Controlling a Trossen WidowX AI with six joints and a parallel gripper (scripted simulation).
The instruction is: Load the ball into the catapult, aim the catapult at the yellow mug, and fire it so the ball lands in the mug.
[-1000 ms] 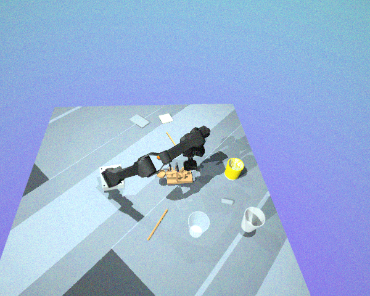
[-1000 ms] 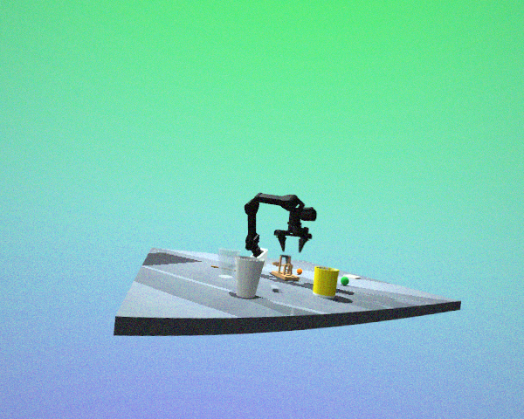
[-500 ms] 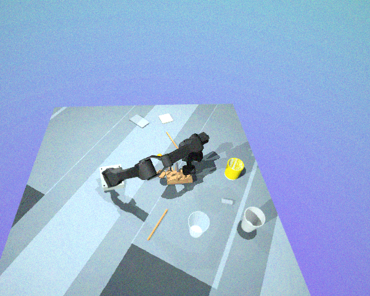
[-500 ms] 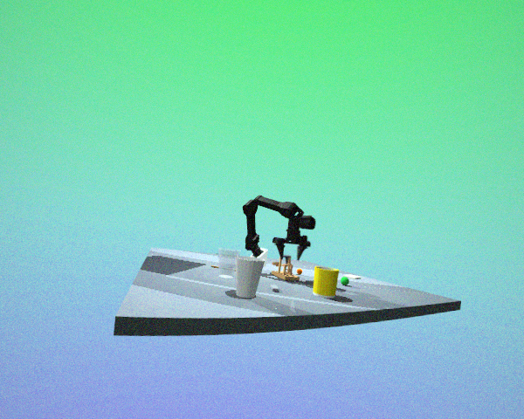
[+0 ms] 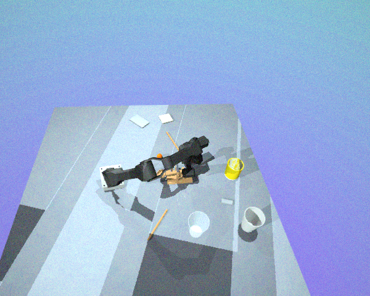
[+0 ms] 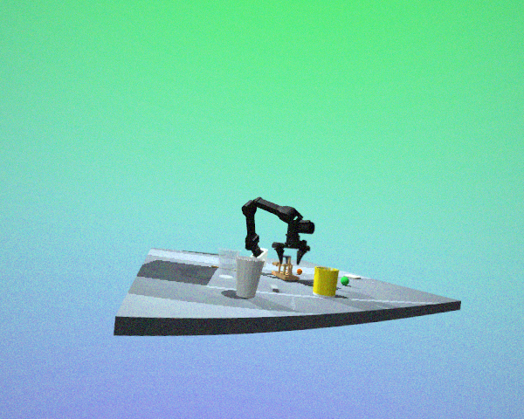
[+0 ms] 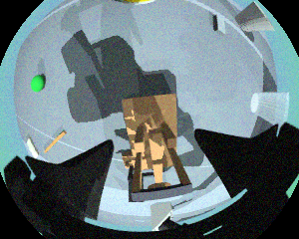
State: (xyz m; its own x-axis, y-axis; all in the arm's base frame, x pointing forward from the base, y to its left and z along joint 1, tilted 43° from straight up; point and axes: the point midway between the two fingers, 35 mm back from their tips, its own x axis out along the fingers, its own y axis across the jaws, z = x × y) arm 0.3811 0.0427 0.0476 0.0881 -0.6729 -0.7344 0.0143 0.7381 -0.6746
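My gripper tip is 13 cm past the orange ball, 15 cm to the right of it and 5 cm above it. From my gripper tip the other things lie so: green ball (13 cm ahead, 25 cm to the left, 5 cm below); then small grey block (20 cm ahead, 18 cm to the right, 6 cm below); then wooden catapult (7 cm behind, 2 cm to the left, 2 cm below).
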